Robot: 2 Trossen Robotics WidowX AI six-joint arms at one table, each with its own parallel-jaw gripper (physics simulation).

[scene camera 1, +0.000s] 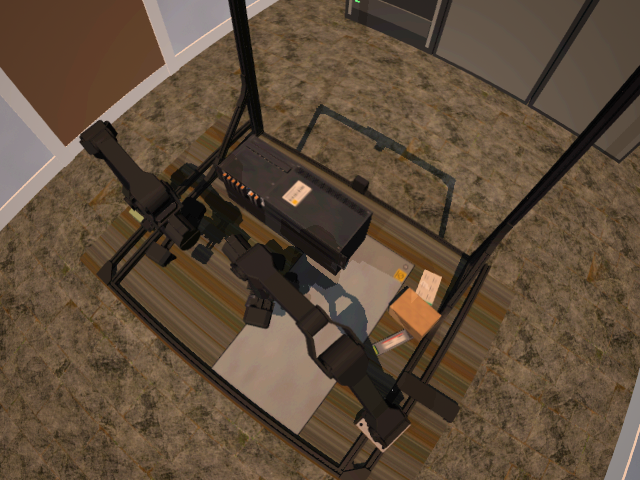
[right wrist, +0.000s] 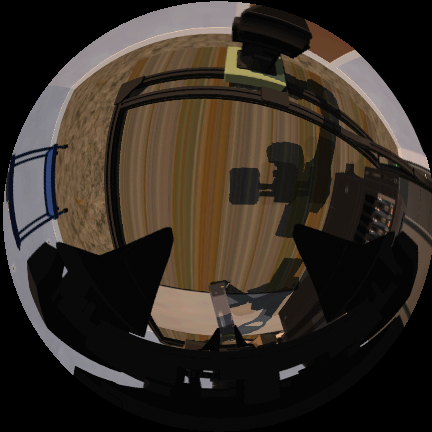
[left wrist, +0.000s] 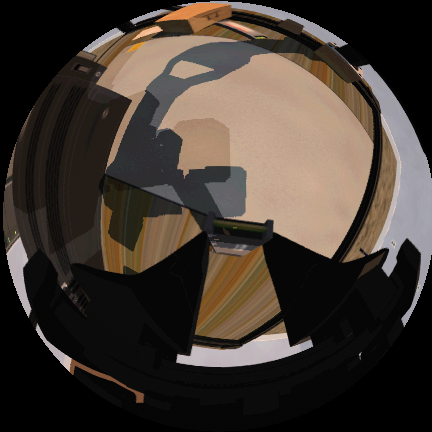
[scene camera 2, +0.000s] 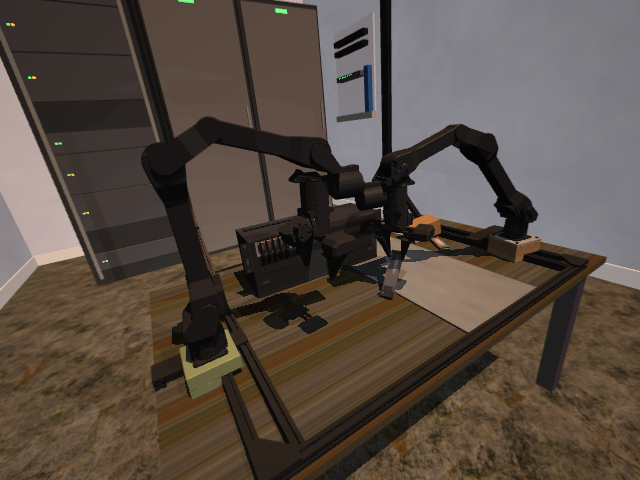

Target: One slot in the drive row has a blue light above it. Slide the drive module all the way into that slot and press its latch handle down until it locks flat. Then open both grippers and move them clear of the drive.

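Pixels of known places: left gripper, fingertip midpoint: (scene camera 1: 268, 298) (right wrist: 226, 326) (left wrist: 235, 236) (scene camera 2: 396, 258); right gripper, fingertip midpoint: (right wrist: 235, 232) (scene camera 2: 319, 272); left arm's base, origin of the base link: (scene camera 1: 383, 425) (scene camera 2: 514, 236); right arm's base, origin of the base link: (right wrist: 255, 61) (scene camera 2: 208, 351).
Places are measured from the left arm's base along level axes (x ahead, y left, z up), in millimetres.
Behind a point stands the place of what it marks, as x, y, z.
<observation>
The dark drive enclosure (scene camera 1: 333, 217) @(474, -256, 114) (scene camera 2: 273, 283) @(773, -132, -29) (left wrist: 82, 130) @(445, -189, 10) (right wrist: 344, 197) @(775, -131, -18) stands at the table's back. Its drive row (scene camera 1: 238, 186) @(727, -129, 103) (scene camera 2: 272, 250) @(759, -139, 72) (right wrist: 377, 215) @(768, -119, 83) has several orange-marked drives; I cannot make out the blue light or its slot. My left gripper (scene camera 2: 394, 256) @(441, 0, 27) (right wrist: 226, 326) @(441, 0, 27) is shut on the grey drive module (scene camera 2: 391, 279) @(475, 29, -16) (left wrist: 236, 246) @(453, 11, 15) (right wrist: 220, 300) @(481, 26, -22), gripping it near one end, in front of the enclosure and seemingly above the table. The module's latch handle is not clear. My right gripper (scene camera 2: 319, 271) @(692, 85, 86) (right wrist: 235, 232) @(692, 85, 86) is open and empty, above the table before the enclosure, left of the module in scene camera 2.
A pale mat (scene camera 1: 279, 372) @(286, 105, -59) (scene camera 2: 480, 297) @(289, 150, -59) lies under and beside the left arm. An orange box (scene camera 1: 415, 312) @(152, -269, 9) (scene camera 2: 427, 227) (left wrist: 195, 19), a white card (scene camera 1: 429, 285) @(178, -388, -60) and a small labelled item (scene camera 1: 391, 342) @(139, -179, -52) (scene camera 2: 440, 242) @(136, -178, -52) lie at the right. Dark frame rails edge the table.
</observation>
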